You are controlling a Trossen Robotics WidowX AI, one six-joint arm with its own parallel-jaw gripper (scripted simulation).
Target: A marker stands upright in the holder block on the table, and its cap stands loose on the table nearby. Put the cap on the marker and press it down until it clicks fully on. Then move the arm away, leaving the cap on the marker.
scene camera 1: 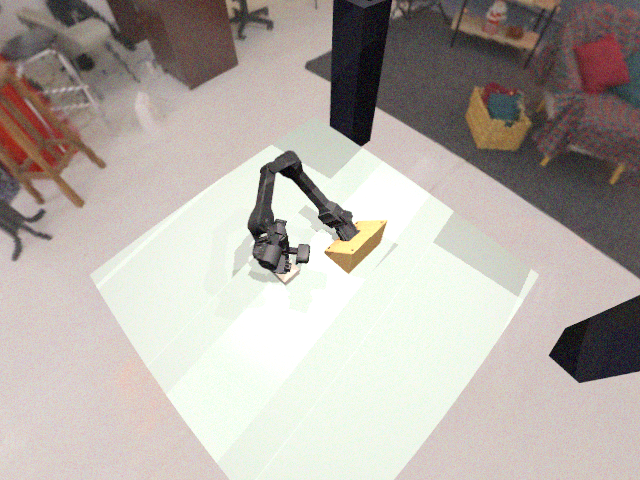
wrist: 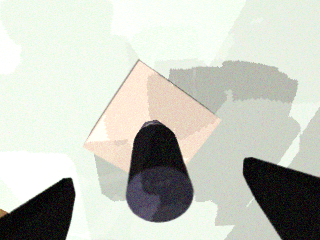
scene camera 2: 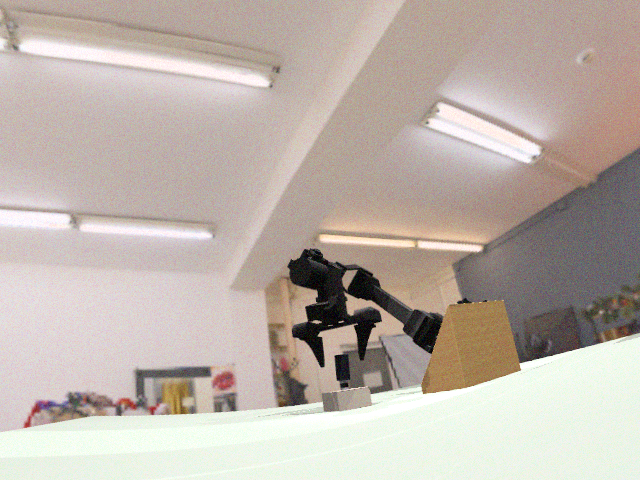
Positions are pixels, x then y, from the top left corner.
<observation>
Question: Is my gripper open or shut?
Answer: Open.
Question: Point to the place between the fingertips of my gripper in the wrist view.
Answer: At 161,176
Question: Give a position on a cap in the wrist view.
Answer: At 159,189
</observation>
